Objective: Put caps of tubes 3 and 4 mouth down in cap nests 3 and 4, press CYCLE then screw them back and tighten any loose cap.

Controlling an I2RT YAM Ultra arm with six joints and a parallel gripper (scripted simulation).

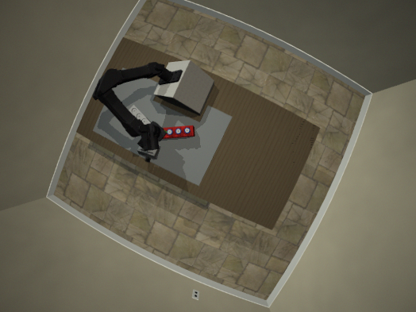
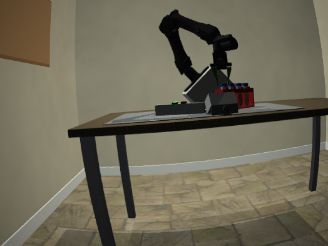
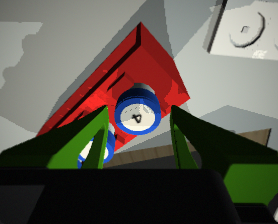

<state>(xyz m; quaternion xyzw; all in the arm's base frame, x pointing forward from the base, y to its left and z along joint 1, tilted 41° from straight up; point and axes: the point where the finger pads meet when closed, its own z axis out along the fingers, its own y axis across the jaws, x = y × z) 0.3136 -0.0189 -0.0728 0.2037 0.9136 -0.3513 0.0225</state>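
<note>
The cap 4 lies 10 mm below my hand. Round my hand: blue key: 110 mm ahead, 50 mm to the right, 60 mm below; then cap 3: 20 mm behind, 50 mm to the left, 10 mm below; then cap 2: 40 mm behind, 100 mm to the left, 10 mm below.
</note>
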